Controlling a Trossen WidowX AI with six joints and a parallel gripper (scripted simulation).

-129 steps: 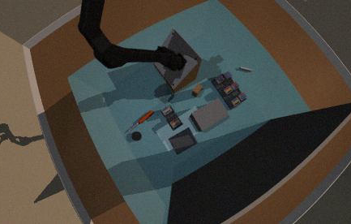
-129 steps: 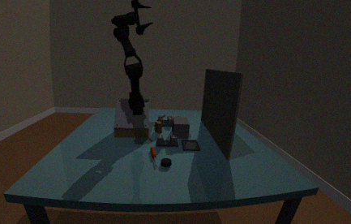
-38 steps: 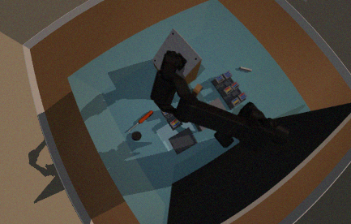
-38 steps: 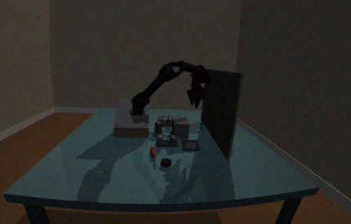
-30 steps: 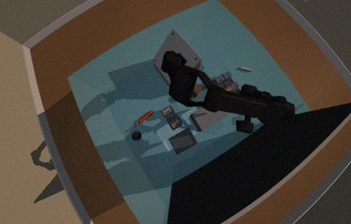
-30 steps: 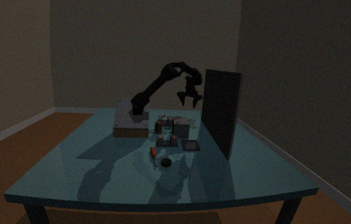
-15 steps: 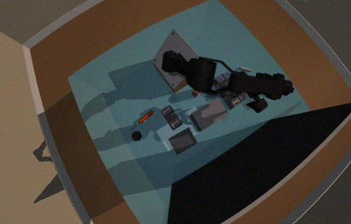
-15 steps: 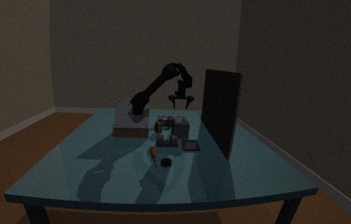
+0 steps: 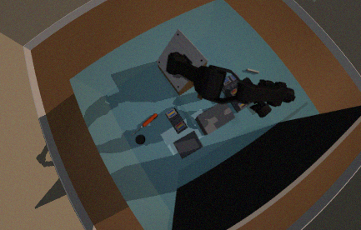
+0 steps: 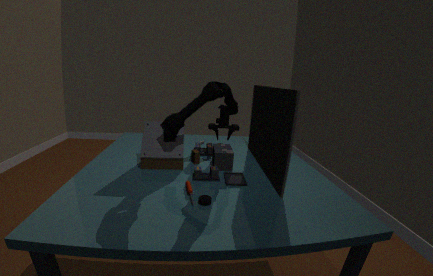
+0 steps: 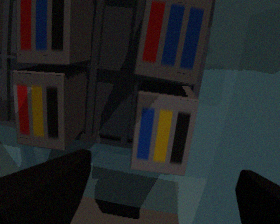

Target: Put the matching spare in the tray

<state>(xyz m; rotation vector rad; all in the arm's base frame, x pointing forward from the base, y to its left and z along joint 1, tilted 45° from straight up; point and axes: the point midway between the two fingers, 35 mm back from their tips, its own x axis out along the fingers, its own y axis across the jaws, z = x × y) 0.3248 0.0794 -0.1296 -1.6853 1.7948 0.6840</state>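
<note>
The spare unit is 50 mm below my gripper tip. Also, from my gripper tip: pale cable tie bundle: 110 mm behind, 230 mm to the left, 90 mm below; tall dark panel: 190 mm ahead, 200 mm to the right, 130 mm above; brown cardboard box: 180 mm behind, 130 mm to the right, 60 mm below.
</note>
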